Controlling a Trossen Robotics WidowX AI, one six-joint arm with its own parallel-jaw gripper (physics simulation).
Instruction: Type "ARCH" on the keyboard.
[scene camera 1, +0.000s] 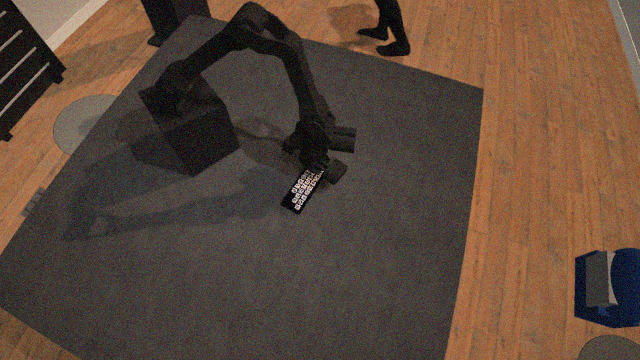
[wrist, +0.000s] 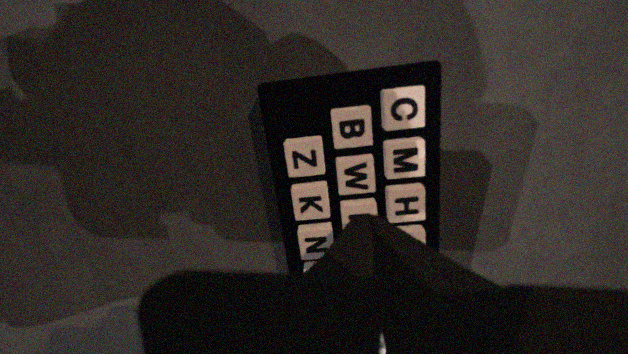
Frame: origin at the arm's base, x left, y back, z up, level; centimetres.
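Where they show: gripper, fingertip midpoint: (scene camera 1: 313, 171) (wrist: 364, 226); arm's base, link origin: (scene camera 1: 174, 111).
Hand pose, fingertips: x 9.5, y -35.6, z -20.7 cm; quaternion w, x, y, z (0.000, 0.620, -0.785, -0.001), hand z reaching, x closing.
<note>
Things, the pixels of their top centre, and the offset from my fingertips. Level surfaces: height alone.
- black keyboard, top centre: (wrist: 366, 305) (scene camera 1: 306, 182) dx -3.9, dy +0.5, dz -0.5 cm
- dark mat, surface height: dz -2.1 cm
- C key, top centre: (wrist: 404, 109) dx +3.7, dy -2.0, dz -0.5 cm
- M key, top centre: (wrist: 405, 159) dx +2.0, dy -1.8, dz -0.5 cm
- H key, top centre: (wrist: 406, 205) dx +0.3, dy -1.6, dz -0.5 cm
- B key, top centre: (wrist: 352, 128) dx +3.5, dy -0.2, dz -0.5 cm
- W key, top centre: (wrist: 356, 177) dx +1.7, dy +0.0, dz -0.5 cm
The black keyboard (scene camera 1: 292, 203) (wrist: 306, 110) with pale letter keys lies on the dark mat (scene camera 1: 320, 280). In the wrist view the C key (wrist: 403, 108) is at the upper right, with the M key (wrist: 404, 158) and the H key (wrist: 405, 203) below it. The B key (wrist: 351, 127) and the W key (wrist: 355, 174) form the middle row. My gripper (scene camera 1: 318, 168) (wrist: 364, 226) is shut and empty. Its tips overlap the key (wrist: 358, 206) just below W, hiding most of its letter; contact is unclear. The A and R letters are not readable in the wrist view.
The arm's dark base block (scene camera 1: 202, 142) stands left of the keyboard. A person's feet (scene camera 1: 393, 49) show on the wooden floor (scene camera 1: 540, 150) beyond the mat. A blue chair (scene camera 1: 627, 280) is at the right, and a dark drawer unit (scene camera 1: 25, 67) at the upper left.
</note>
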